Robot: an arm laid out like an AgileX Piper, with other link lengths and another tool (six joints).
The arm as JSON. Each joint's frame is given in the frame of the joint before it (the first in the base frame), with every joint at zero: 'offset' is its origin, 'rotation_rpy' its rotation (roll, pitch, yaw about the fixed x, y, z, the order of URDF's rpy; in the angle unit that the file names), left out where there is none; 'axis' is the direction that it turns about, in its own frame. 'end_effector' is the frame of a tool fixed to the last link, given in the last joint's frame.
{
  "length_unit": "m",
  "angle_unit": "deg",
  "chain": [
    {
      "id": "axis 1",
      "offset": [
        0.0,
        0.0,
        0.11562
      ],
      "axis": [
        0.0,
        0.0,
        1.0
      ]
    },
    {
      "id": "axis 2",
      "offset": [
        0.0,
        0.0,
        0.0
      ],
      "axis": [
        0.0,
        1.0,
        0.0
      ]
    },
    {
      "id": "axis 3",
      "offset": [
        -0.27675,
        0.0,
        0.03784
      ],
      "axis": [
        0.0,
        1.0,
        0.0
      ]
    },
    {
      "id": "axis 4",
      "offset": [
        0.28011,
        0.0,
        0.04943
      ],
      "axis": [
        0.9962,
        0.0,
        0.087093
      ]
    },
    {
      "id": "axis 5",
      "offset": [
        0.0,
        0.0,
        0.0
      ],
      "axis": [
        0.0,
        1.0,
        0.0
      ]
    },
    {
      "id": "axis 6",
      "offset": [
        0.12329,
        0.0,
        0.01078
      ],
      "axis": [
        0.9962,
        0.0,
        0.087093
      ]
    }
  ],
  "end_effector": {
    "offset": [
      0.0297,
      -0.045,
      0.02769
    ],
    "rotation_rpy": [
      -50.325,
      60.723,
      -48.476
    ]
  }
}
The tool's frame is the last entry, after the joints.
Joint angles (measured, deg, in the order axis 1, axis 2, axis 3, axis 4, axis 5, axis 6), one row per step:
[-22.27, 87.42, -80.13, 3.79, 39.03, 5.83]
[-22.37, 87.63, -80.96, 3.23, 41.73, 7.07]
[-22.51, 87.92, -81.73, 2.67, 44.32, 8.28]
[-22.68, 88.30, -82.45, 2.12, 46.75, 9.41]
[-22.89, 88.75, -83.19, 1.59, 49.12, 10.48]
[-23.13, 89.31, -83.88, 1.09, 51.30, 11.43]
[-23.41, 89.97, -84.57, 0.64, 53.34, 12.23]
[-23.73, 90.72, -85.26, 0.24, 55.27, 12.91]
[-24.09, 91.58, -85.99, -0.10, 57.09, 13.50]
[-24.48, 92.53, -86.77, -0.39, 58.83, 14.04]
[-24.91, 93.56, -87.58, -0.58, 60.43, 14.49]
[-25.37, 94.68, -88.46, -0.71, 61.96, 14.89]
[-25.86, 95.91, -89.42, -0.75, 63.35, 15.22]
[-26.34, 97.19, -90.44, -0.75, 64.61, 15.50]
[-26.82, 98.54, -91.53, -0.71, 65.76, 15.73]
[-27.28, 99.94, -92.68, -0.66, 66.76, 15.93]
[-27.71, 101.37, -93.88, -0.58, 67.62, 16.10]
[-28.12, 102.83, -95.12, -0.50, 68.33, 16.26]
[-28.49, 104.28, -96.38, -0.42, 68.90, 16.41]
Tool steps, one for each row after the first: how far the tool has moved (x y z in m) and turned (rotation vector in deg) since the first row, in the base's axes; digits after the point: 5 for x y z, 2 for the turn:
[-0.00353, -0.00031, -0.00204, 1.14, 1.83, -0.75]
[-0.00713, -0.00105, -0.00469, 2.25, 3.69, -1.59]
[-0.01058, -0.00216, -0.00782, 3.28, 5.56, -2.47]
[-0.01402, -0.00364, -0.01101, 4.26, 7.43, -3.41]
[-0.01710, -0.00549, -0.01478, 5.17, 9.28, -4.34]
[-0.01983, -0.00773, -0.01882, 6.00, 11.12, -5.24]
[-0.02229, -0.01030, -0.02318, 6.79, 12.94, -6.11]
[-0.02437, -0.01324, -0.02777, 7.57, 14.72, -6.98]
[-0.02615, -0.01645, -0.03248, 8.35, 16.45, -7.85]
[-0.02754, -0.01992, -0.03733, 9.14, 18.08, -8.69]
[-0.02859, -0.02365, -0.04228, 9.95, 19.65, -9.51]
[-0.02905, -0.02768, -0.04736, 10.78, 21.10, -10.30]
[-0.02902, -0.03179, -0.05230, 11.57, 22.41, -11.03]
[-0.02850, -0.03606, -0.05724, 12.34, 23.61, -11.72]
[-0.02743, -0.04045, -0.06208, 13.04, 24.67, -12.35]
[-0.02583, -0.04482, -0.06679, 13.70, 25.57, -12.92]
[-0.02378, -0.04931, -0.07143, 14.29, 26.32, -13.45]
[-0.02132, -0.05372, -0.07586, 14.81, 26.93, -13.94]

